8 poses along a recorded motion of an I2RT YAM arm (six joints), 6.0 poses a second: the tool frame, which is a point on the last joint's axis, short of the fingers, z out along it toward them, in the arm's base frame.
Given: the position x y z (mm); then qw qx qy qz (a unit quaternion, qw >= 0).
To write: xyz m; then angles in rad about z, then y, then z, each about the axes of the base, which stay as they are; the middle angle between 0 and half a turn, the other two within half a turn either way. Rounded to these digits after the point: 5 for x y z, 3 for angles.
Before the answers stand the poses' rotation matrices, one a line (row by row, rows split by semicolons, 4 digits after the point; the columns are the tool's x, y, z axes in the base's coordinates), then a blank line. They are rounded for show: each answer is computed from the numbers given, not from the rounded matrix.
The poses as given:
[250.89, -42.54, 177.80, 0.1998, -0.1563, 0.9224, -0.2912]
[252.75, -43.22, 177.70, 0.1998, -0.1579, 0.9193, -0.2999]
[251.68, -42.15, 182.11, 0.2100, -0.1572, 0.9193, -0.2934]
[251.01, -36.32, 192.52, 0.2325, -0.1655, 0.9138, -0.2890]
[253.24, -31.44, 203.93, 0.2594, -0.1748, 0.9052, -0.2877]
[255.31, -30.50, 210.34, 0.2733, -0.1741, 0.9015, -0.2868]
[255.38, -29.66, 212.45, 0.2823, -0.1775, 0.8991, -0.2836]
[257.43, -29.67, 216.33, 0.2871, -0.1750, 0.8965, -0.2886]
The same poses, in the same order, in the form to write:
-0.8713 -0.1720 0.4596; -0.4047 0.7815 -0.4748; -0.2776 -0.5997 -0.7506
-0.8703 -0.1705 0.4621; -0.4102 0.7702 -0.4883; -0.2727 -0.6146 -0.7403
-0.8624 -0.1658 0.4783; -0.4123 0.7784 -0.4734; -0.2939 -0.6055 -0.7396
-0.8371 -0.1681 0.5206; -0.4369 0.7782 -0.4512; -0.3293 -0.6051 -0.7248
-0.8043 -0.1672 0.5702; -0.4657 0.7733 -0.4302; -0.3690 -0.6115 -0.6999
-0.7900 -0.1571 0.5926; -0.4707 0.7749 -0.4220; -0.3929 -0.6123 -0.6861
-0.7776 -0.1591 0.6083; -0.4793 0.7761 -0.4097; -0.4070 -0.6102 -0.6798
-0.7739 -0.1481 0.6157; -0.4795 0.7722 -0.4170; -0.4137 -0.6179 -0.6686

[0.25089, -0.04254, 0.17780, -1.137, 2.420, -0.802]
[0.25275, -0.04322, 0.17770, -1.153, 2.404, -0.813]
[0.25168, -0.04215, 0.18211, -1.119, 2.403, -0.780]
[0.25101, -0.03632, 0.19252, -1.072, 2.382, -0.714]
[0.25324, -0.03144, 0.20393, -1.028, 2.346, -0.646]
[0.25531, -0.03050, 0.21034, -1.000, 2.327, -0.619]
[0.25538, -0.02966, 0.21245, -0.983, 2.318, -0.593]
[0.25743, -0.02967, 0.21633, -0.981, 2.303, -0.595]

